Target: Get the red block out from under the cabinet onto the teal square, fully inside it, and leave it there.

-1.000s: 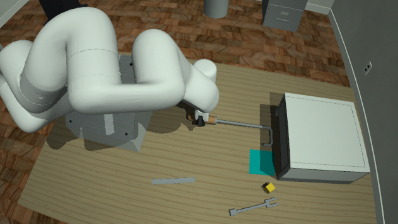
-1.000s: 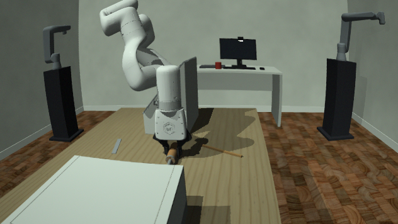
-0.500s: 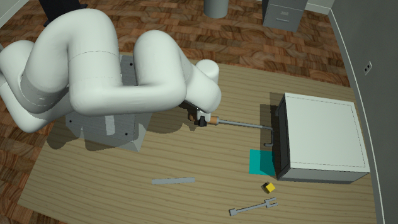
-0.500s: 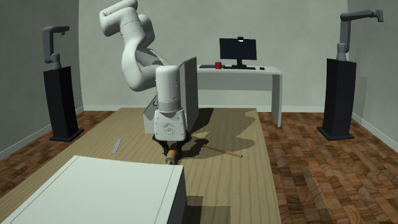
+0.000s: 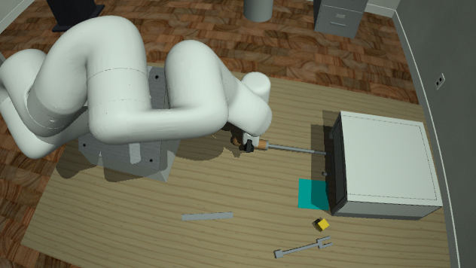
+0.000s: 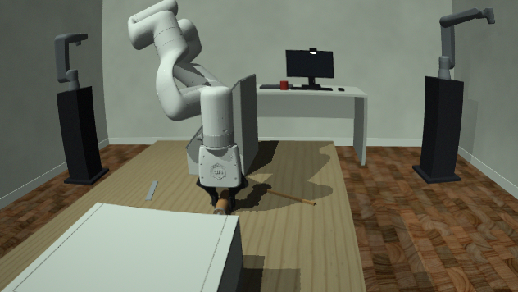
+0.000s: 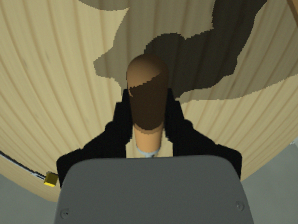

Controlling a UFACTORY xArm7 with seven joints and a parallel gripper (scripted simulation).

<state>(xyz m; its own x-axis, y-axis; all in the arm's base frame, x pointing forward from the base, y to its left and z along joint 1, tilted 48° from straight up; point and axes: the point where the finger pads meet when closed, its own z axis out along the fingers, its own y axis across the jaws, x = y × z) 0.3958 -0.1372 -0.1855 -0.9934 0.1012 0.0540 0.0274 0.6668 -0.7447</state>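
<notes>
Right now the teal square is 210 mm ahead of my hand, 150 mm to the right of it and 20 mm below it. The rest, counted from my hand: thin wooden stick: 160 mm to the left, 70 mm behind, 20 mm below; then hook tool: 120 mm ahead, 40 mm to the right, 10 mm below; then flat grey bar: 250 mm to the right, 100 mm behind, 20 mm below.
</notes>
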